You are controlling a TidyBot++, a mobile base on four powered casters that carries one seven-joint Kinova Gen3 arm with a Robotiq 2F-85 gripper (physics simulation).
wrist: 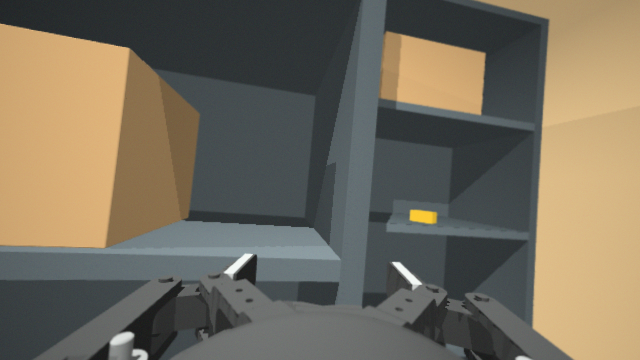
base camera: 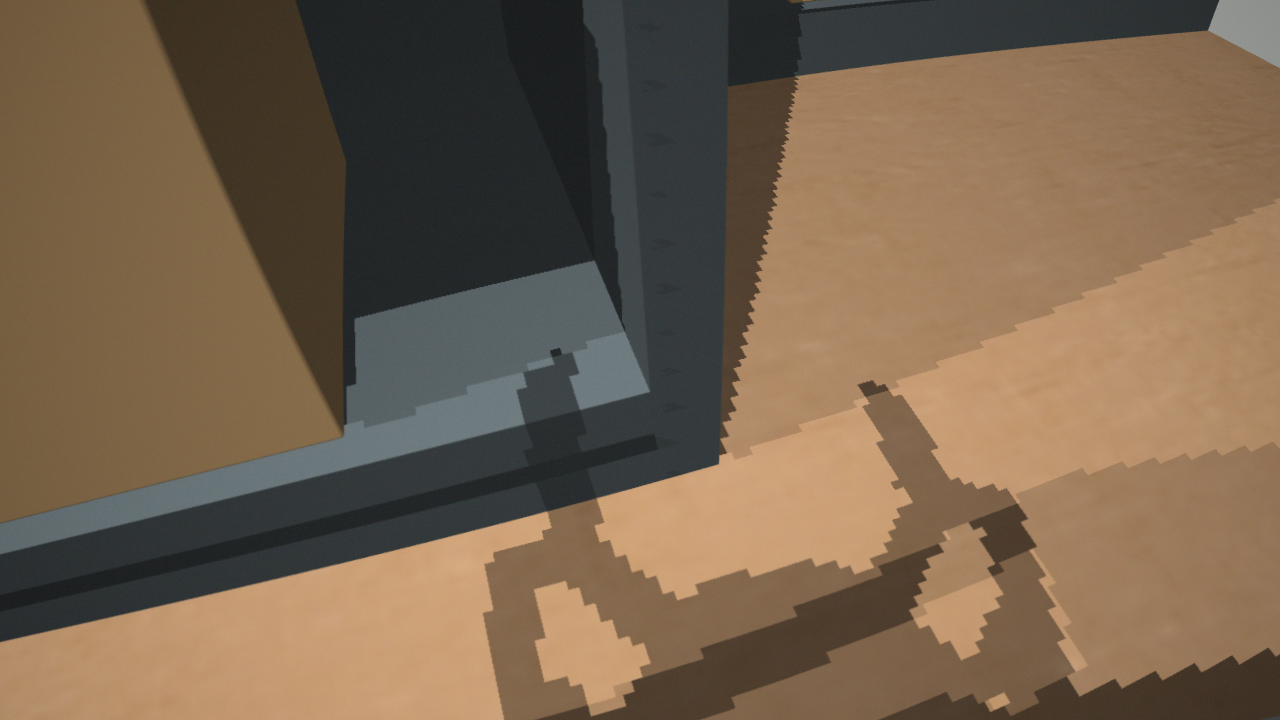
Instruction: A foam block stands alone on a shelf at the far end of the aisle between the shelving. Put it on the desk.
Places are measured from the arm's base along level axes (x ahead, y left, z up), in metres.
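Pixels of known places: gripper, between the fingertips: (wrist: pixel 321 273).
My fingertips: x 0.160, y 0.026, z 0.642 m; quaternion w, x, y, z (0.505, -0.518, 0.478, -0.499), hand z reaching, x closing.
Observation:
Behind a point stands the place of what it marks.
A small yellow foam block (wrist: pixel 423 216) @[x 1.017, y -0.375, z 0.619 m] stands alone on a middle shelf (wrist: pixel 470 231) @[x 0.956, y -0.534, z 0.582 m] of the farther shelving unit, right of centre in the wrist view. My gripper (wrist: pixel 321 273) @[x 0.160, y 0.026, z 0.642 m] is open, with its two fingers wide apart and no object between them. In the wrist view the block shows above and a little to the right of the right fingertip, well beyond it. The block does not show in the base camera view, and the desk does not show in either view.
A near shelving unit (base camera: pixel 684 223) @[x 0.360, y -0.019, z -0.225 m] (wrist: pixel 367 150) @[x 0.362, y -0.026, z 0.762 m] holds a large cardboard box (base camera: pixel 134 295) (wrist: pixel 55 140). Another cardboard box (wrist: pixel 440 75) @[x 0.937, y -0.369, z 1.191 m] sits on the shelf above the foam block. A tan wall (wrist: pixel 590 200) @[x 0.886, y -0.889, z 0.741 m] stands at the right. The wooden floor (base camera: pixel 939 223) @[x 0.584, y -0.246, z -0.396 m] carries arm shadows.

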